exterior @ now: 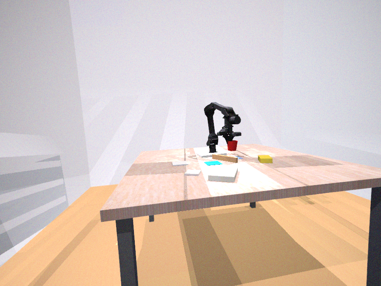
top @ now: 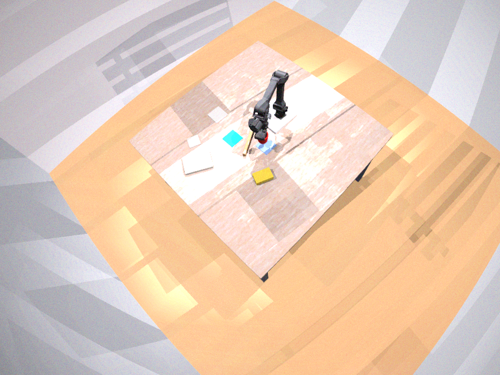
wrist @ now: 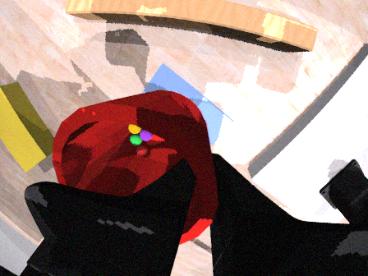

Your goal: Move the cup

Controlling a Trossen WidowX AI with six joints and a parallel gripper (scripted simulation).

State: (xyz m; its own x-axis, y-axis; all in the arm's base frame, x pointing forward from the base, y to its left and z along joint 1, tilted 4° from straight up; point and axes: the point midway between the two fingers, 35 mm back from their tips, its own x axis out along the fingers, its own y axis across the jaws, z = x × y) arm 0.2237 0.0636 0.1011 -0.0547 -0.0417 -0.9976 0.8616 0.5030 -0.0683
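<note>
The cyan pad is 160 mm to the right of my gripper tip, 130 mm ahead of it and 100 mm below it. The rest, counted from my gripper tip: wooden bar: 90 mm below, 70 mm ahead, 60 mm to the right; red cup: 30 mm ahead, 10 mm to the left; pale blue pad: 100 mm below, 30 mm to the left, 10 mm ahead.
</note>
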